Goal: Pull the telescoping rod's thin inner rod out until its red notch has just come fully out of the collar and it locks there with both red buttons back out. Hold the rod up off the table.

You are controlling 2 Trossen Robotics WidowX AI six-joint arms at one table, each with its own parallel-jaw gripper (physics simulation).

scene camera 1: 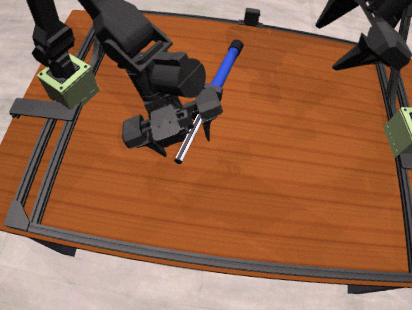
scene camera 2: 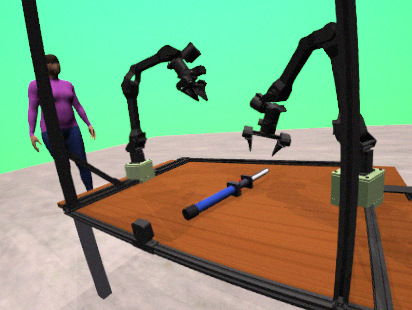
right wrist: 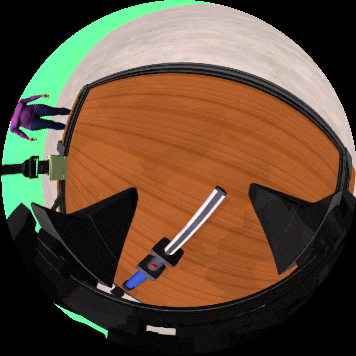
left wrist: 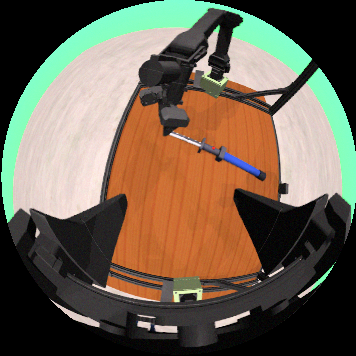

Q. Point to a telescoping rod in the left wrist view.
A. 220, 153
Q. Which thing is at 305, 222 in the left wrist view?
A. My left gripper.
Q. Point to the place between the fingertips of my right gripper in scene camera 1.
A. At 186, 147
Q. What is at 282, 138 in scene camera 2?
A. My right gripper.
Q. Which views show the telescoping rod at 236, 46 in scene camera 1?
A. Scene camera 1, scene camera 2, the right wrist view and the left wrist view: all of them.
